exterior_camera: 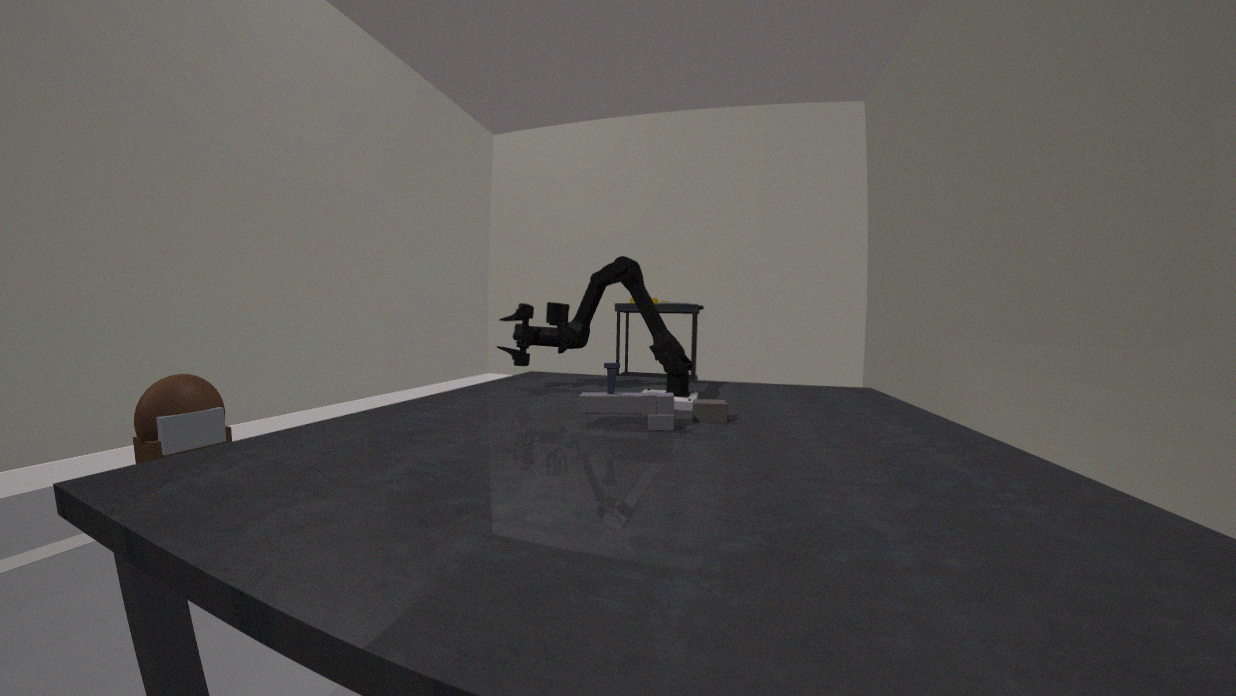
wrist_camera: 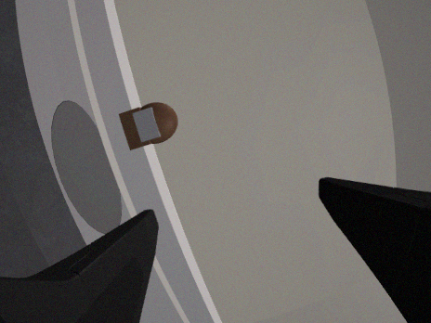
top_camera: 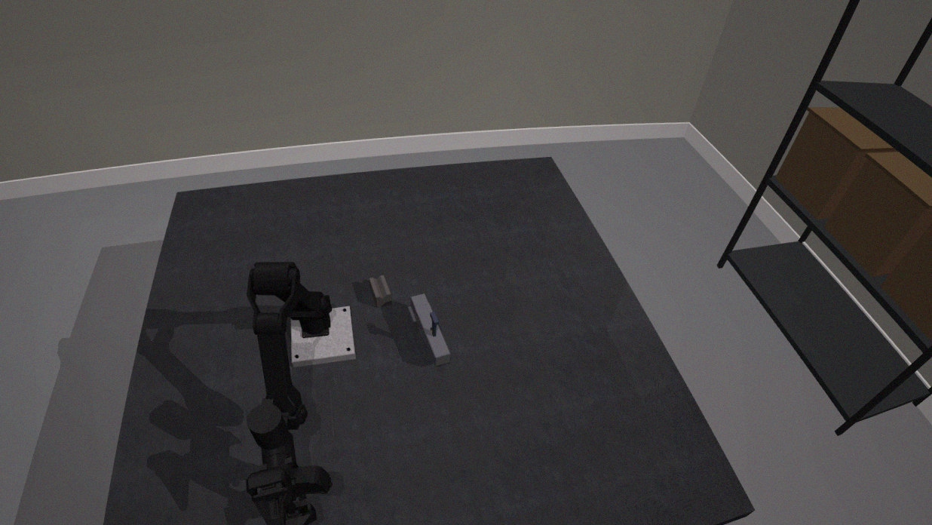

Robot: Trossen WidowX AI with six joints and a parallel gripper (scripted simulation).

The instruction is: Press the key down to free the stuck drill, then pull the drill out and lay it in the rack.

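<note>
Right now my gripper tip is 46 cm to the right of the dark bluish key, 30 cm short of it and 7 cm above it. The rest, counted from my gripper tip: pale grey block: 50 cm to the left, 30 cm ahead, 13 cm below; drill: 52 cm to the left, 30 cm ahead, 12 cm below; rack: 65 cm to the left, 20 cm ahead, 15 cm below.
</note>
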